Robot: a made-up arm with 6 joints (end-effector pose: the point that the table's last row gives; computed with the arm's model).
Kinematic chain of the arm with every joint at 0, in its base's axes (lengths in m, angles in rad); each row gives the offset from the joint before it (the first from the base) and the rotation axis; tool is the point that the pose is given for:
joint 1: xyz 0 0 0.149 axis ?
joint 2: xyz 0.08 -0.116 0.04 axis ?
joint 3: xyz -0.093 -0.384 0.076 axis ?
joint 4: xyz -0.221 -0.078 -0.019 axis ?
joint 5: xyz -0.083 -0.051 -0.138 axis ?
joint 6: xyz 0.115 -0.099 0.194 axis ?
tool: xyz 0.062 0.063 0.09
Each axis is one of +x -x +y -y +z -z.
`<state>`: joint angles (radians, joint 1 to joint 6).
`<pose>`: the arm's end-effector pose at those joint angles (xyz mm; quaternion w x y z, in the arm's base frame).
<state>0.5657 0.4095 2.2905 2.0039 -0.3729 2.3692</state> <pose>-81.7 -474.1 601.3 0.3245 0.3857 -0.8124 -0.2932</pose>
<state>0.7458 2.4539 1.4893 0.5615 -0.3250 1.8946</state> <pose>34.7 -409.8 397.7 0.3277 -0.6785 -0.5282 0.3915</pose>
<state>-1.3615 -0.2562 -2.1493 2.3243 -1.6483 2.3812</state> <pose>227.2 90.4 -394.6 0.1583 -0.7513 -0.5822 0.2675</pose>
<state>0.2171 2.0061 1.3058 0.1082 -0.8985 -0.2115</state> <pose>20.0 -490.5 292.7 0.1605 0.3147 0.7565 0.5504</pose>
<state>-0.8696 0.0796 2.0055 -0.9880 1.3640 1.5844</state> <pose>210.8 -808.9 -538.1 0.0673 -0.7669 0.3621 -0.5255</pose>
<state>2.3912 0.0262 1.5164 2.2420 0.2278 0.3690</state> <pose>-29.6 666.6 367.4 0.0581 -0.3200 -0.9338 -0.1492</pose>
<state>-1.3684 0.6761 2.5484 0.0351 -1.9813 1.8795</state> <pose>45.0 289.3 -230.9 0.5794 0.0970 0.4518 0.6714</pose>
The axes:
joint 1: -x
joint 2: +y
joint 3: +z
joint 4: +z
joint 5: -y
joint 6: +x

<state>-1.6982 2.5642 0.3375 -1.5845 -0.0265 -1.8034</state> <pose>360.6 -93.0 -632.3 0.1912 -0.5683 0.0310 0.7997</pose>
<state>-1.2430 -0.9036 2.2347 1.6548 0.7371 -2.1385</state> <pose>22.1 -304.1 -315.0 0.2581 -0.0381 0.9530 -0.1542</pose>
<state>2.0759 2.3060 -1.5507 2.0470 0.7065 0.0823</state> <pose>435.7 255.7 497.3 0.5726 -0.4342 0.3422 -0.6054</pose>
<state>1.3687 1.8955 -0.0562 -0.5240 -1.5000 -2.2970</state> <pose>-39.4 327.4 908.8 0.0228 -0.1317 -0.9755 -0.1747</pose>
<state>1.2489 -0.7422 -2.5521 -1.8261 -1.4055 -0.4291</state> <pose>251.9 -124.2 226.1 0.1667 0.8864 -0.3279 -0.2811</pose>
